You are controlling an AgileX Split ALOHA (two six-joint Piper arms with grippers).
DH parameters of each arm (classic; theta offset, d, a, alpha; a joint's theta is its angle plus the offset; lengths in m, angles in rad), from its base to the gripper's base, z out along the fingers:
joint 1: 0 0.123 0 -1.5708
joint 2: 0.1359 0 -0.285 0
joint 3: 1.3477 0 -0.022 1.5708
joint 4: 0 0.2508 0 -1.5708
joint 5: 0 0 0.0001 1.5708
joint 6: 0 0.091 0 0
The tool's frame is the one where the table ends.
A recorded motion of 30 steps. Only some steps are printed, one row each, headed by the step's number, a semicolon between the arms.
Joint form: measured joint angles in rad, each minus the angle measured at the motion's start. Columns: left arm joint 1, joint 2, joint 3, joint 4, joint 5, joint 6; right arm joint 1, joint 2, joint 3, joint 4, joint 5, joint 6.
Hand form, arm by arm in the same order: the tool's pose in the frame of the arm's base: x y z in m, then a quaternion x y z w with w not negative. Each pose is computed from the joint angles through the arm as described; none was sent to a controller.
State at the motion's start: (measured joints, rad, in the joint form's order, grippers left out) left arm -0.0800 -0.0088 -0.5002 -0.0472 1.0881 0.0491; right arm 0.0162 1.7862 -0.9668 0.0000 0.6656 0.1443
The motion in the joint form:
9: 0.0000 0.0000 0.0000 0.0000 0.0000 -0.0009; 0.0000 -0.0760 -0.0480 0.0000 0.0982 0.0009
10: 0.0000 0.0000 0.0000 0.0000 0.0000 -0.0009; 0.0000 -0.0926 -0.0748 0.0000 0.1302 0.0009
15: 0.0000 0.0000 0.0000 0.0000 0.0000 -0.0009; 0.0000 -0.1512 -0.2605 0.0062 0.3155 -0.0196
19: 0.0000 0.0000 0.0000 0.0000 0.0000 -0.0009; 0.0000 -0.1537 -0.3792 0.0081 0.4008 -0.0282
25: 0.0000 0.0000 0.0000 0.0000 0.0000 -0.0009; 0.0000 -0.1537 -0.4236 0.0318 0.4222 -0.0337
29: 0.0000 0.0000 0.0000 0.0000 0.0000 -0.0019; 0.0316 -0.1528 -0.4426 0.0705 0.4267 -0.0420
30: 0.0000 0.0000 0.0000 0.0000 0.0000 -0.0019; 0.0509 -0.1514 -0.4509 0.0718 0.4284 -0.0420
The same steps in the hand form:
9: -0.0077 -0.0032 0.2752 0.05628 0.85591 -0.03172 0.51308; 0.3137 0.0051 0.1828 0.06414 0.99300 0.00800 0.09891
10: -0.0077 -0.0032 0.2752 0.05628 0.85591 -0.03172 0.51308; 0.3154 0.0051 0.1938 0.06410 0.99241 0.00845 0.10456
15: -0.0077 -0.0032 0.2752 0.05628 0.85591 -0.03172 0.51308; 0.3257 0.0057 0.2564 0.05509 0.98942 0.01222 0.13366
19: -0.0077 -0.0032 0.2752 0.05628 0.85591 -0.03172 0.51308; 0.3333 0.0060 0.2875 0.05074 0.98708 0.01383 0.15137
25: -0.0077 -0.0032 0.2752 0.05628 0.85591 -0.03172 0.51308; 0.3363 0.0080 0.2994 0.05152 0.98512 0.02541 0.16201
29: -0.0077 -0.0032 0.2752 0.05585 0.85593 -0.03198 0.51306; 0.3374 0.0218 0.3044 0.03750 0.98417 0.04623 0.16691
30: -0.0077 -0.0032 0.2752 0.05585 0.85593 -0.03198 0.51306; 0.3378 0.0285 0.3062 0.02804 0.98402 0.04872 0.16895

